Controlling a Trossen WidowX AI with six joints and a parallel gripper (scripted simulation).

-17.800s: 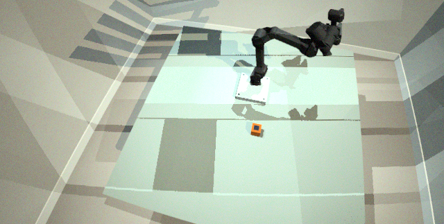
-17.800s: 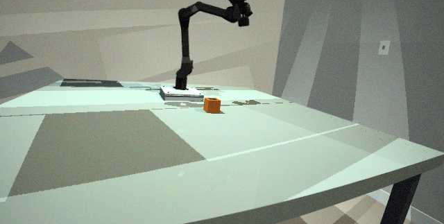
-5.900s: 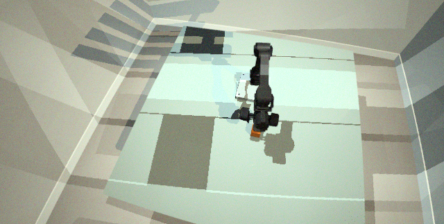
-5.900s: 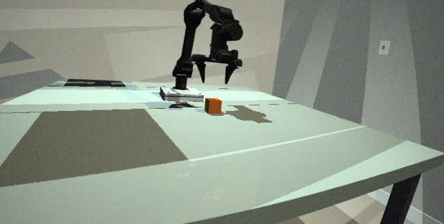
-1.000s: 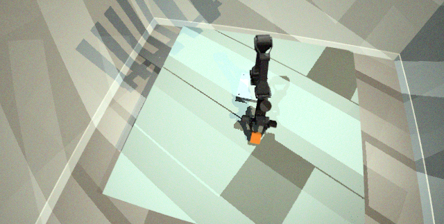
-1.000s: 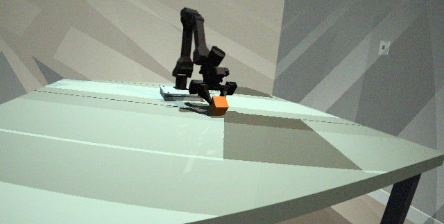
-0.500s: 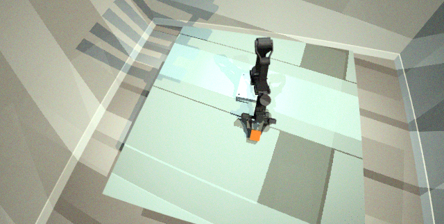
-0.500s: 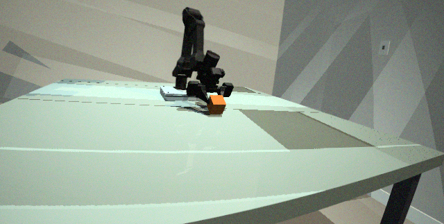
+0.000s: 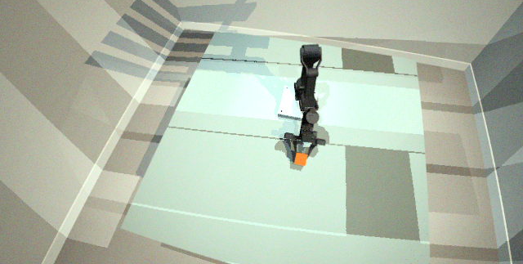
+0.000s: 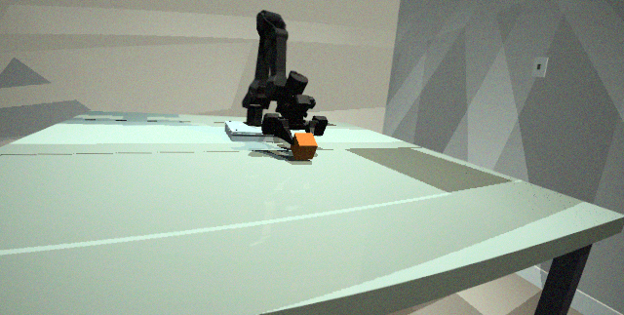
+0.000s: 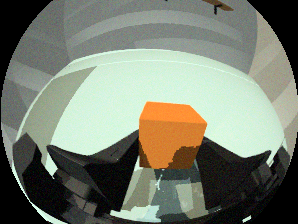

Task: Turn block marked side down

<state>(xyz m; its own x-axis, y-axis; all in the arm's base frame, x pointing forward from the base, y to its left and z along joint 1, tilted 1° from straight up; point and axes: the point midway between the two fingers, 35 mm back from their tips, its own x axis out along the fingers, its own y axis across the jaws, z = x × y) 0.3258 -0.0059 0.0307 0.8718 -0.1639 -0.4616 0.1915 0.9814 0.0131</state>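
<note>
Right now the orange block is 1 cm below my gripper tip.
</note>
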